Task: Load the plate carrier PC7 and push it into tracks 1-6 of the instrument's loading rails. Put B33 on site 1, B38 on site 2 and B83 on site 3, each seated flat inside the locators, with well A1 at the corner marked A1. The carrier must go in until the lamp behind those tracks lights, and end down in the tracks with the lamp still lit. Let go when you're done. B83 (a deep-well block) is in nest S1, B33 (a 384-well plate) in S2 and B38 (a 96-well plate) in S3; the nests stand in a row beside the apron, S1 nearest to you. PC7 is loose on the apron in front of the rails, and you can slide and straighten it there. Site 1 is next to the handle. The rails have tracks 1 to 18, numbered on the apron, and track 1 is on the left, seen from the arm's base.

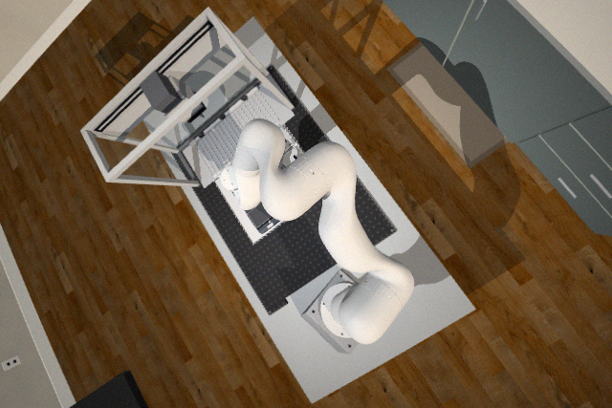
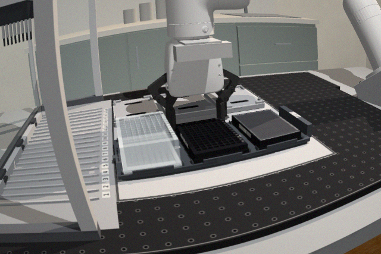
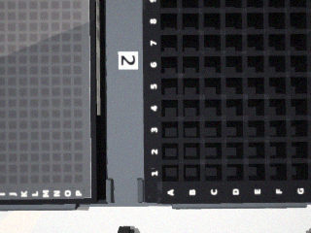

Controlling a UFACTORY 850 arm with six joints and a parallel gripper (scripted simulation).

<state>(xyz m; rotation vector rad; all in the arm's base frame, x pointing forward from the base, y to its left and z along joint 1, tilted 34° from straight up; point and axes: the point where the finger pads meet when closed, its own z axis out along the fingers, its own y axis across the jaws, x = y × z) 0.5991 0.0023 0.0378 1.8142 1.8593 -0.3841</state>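
Right now the perforated dark deck is 2 cm behind my hand, 1 cm to the left of it and 2 cm below it. Round my hand: dark plate carrier PC7: 9 cm to the left; black welled plate: 1 cm ahead, 9 cm to the left; clear deep-well block B83: 11 cm ahead, 9 cm to the left, 2 cm above.
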